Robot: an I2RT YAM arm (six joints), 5 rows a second.
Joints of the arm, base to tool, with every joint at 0 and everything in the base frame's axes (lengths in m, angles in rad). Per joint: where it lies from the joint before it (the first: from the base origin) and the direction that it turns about. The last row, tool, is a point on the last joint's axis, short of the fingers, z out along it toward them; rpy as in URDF.
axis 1: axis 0 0 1 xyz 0 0 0.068
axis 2: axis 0 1 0 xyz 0.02 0.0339 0.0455
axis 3: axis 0 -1 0 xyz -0.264 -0.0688 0
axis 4: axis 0 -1 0 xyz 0.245 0.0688 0.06
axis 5: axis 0 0 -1 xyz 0.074 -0.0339 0.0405
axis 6: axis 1 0 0 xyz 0.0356 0 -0.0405
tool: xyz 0 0 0 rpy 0 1.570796 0
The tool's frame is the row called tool.
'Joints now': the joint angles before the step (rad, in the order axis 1, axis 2, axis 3, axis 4, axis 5, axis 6). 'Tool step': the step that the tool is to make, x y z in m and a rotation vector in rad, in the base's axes. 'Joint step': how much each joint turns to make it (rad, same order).
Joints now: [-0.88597 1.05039 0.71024 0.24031 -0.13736 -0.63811]
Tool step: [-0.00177 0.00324 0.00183 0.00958 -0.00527 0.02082]
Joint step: [-0.00041 -0.01705 0.00049 -0.02044 -0.02215 0.00803]
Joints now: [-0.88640 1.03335 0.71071 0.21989 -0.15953 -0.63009]
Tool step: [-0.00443 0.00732 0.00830 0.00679 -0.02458 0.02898]
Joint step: [0.00053 -0.04084 0.00872 -0.03565 -0.03056 0.02082]
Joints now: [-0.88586 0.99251 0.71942 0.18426 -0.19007 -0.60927]
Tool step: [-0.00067 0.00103 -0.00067 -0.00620 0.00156 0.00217]
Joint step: [0.00036 -0.00558 -0.00624 0.00345 -0.00135 -0.00537]
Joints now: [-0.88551 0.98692 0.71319 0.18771 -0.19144 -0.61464]
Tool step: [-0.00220 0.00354 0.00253 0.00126 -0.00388 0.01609]
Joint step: [-0.00017 -0.01899 0.00127 -0.01830 -0.01653 0.00246]
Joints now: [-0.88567 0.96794 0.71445 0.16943 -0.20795 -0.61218]
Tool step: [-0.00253 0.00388 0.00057 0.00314 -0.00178 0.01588]
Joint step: [-0.00033 -0.02083 -0.00569 -0.01601 -0.01644 0.00203]
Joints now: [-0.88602 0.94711 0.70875 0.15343 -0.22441 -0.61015]
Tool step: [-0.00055 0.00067 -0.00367 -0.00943 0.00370 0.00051]
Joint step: [0.00003 -0.00411 -0.01740 0.01624 0.00026 -0.00907]
